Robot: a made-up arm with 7 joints.
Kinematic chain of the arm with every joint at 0, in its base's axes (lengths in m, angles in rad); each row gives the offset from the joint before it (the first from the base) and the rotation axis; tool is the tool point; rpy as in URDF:
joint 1: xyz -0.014 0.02 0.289 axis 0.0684 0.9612 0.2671
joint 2: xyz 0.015 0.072 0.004 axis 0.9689 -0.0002 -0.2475
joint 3: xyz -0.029 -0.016 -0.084 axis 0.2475 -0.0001 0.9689
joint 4: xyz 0.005 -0.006 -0.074 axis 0.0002 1 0
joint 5: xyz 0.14 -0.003 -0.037 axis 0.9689 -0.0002 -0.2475
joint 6: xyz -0.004 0.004 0.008 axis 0.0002 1 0
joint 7: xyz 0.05 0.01 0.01 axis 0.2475 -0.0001 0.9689
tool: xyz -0.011 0.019 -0.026 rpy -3.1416 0 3.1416
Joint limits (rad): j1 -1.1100..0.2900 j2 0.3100..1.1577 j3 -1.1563..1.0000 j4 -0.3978..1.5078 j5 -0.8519..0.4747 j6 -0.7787..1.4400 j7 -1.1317..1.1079
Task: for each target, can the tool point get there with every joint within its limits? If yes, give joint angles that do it. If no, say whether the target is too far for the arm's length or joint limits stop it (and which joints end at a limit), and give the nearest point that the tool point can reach.
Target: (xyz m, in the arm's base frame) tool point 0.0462 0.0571 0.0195
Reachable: yes | joints 0.0731 0.4917 -0.8698 0.2058 -0.4105 -0.2444 0.6490
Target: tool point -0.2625 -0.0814 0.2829
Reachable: no: joint limits stop it (at a limit: joint 1, joint 2, joint 3, joint 4, joint 5, joint 6, joint 7) | nearest point -0.0702 -0.0393 0.0914 | short by 0.275 m
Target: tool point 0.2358 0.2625 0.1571
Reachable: yes | joints -0.6436 1.0058 -0.5275 0.8310 -0.5137 -0.5044 0.2883
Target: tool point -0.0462 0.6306 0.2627
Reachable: no: too far | nearest point -0.0336 0.4399 0.2345 | short by 0.193 m
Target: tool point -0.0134 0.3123 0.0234
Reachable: yes | joints 0.1785 0.9870 -0.6851 0.8578 -0.2963 0.1544 -0.7757
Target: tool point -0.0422 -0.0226 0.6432
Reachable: no: joint limits stop it (at a limit: joint 1, joint 2, joint 4, joint 5, joint 7) | nearest point 0.0608 0.1418 0.4627 | short by 0.265 m
